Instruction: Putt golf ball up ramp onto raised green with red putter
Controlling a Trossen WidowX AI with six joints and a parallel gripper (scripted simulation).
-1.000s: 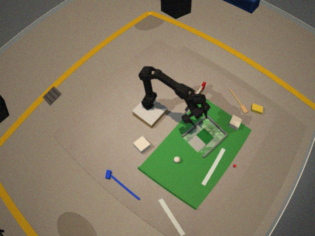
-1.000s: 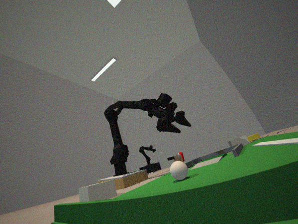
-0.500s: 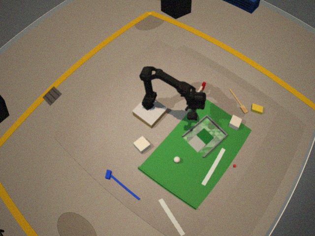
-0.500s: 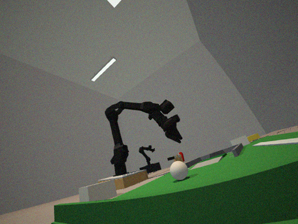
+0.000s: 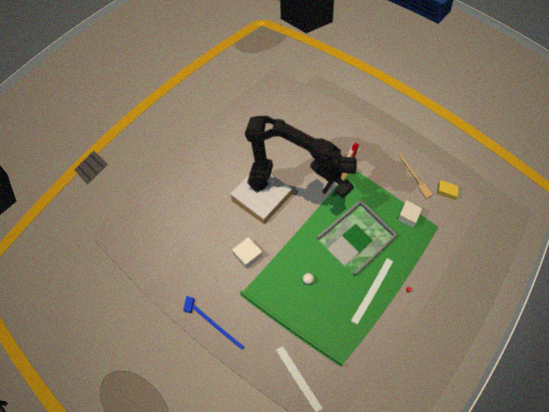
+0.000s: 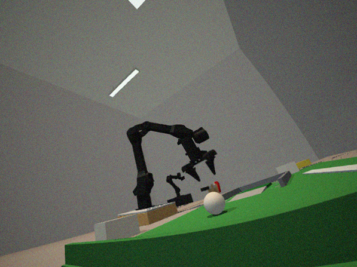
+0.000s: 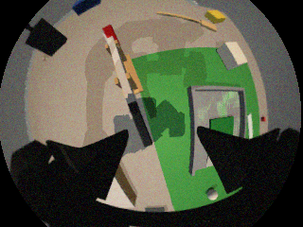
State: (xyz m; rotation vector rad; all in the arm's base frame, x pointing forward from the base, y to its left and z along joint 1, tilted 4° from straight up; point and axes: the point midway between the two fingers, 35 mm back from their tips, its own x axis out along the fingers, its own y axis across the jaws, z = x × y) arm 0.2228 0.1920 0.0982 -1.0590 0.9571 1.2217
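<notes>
Now: the red putter 7 cm behind my gripper tip, 11 cm to the left of it and 5 cm below it. The rest, counted from my gripper tip: green mat (25 cm ahead, 14 cm to the right, 10 cm below); small red marker (51 cm ahead, 5 cm to the right, 10 cm below); white golf ball (20 cm ahead, 31 cm to the right, 8 cm below).
</notes>
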